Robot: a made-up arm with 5 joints.
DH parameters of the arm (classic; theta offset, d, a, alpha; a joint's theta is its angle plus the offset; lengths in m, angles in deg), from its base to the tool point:
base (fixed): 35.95 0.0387 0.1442 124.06
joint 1: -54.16 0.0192 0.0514 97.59
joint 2: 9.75 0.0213 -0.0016 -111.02
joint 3: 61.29 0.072 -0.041 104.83
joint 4: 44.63 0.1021 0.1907 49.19
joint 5: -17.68 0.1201 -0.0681 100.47
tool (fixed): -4.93 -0.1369 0 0
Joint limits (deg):
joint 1: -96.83..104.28
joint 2: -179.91..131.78
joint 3: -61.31..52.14
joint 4: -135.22..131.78
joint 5: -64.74..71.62
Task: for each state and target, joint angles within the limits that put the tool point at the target. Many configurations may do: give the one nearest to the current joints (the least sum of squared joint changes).
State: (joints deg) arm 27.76 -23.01 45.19 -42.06 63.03
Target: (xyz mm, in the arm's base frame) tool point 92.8 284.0 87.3
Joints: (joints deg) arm 20.61 -57.61 41.04 -51.33 69.82
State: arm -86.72 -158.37 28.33 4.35 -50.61
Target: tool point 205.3 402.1 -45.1
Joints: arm -96.83 -147.09 42.68 -13.78 -37.07
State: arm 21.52 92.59 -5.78 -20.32 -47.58
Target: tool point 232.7 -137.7 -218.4
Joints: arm 28.52 90.63 -3.57 -43.44 -18.00
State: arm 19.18 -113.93 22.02 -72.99 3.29
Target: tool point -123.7 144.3 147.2
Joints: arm 26.22 -120.22 -0.10 -85.11 -2.03
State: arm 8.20 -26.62 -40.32 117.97 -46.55
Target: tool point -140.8 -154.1 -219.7
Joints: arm 9.28 -19.96 -43.82 129.44 -38.08
